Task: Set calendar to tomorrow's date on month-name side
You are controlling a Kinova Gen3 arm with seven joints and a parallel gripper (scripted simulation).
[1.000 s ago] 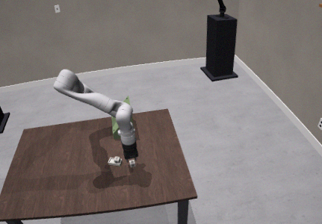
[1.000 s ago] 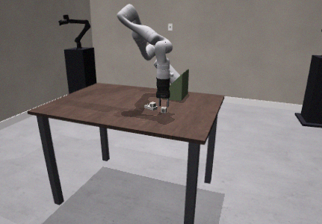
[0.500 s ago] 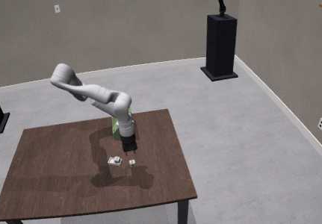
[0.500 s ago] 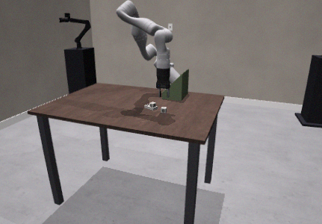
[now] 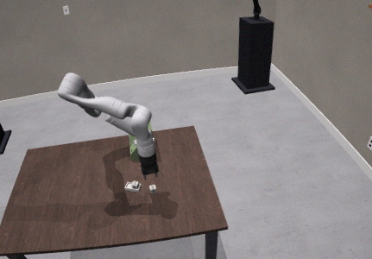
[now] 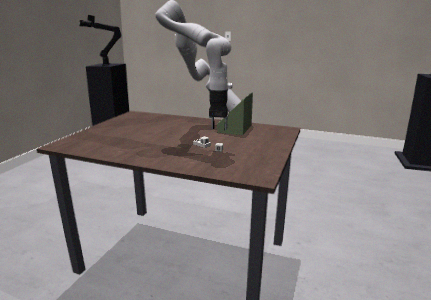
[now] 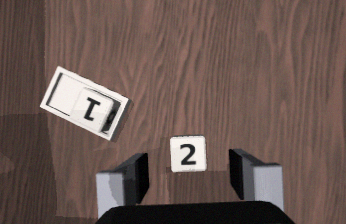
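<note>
My hand is 100 mm above the digit cube. Also, from my hand: white calendar tray: 50 mm behind, 100 mm to the right, 110 mm below; then white cube: 40 mm behind, 80 mm to the right, 90 mm below.
</note>
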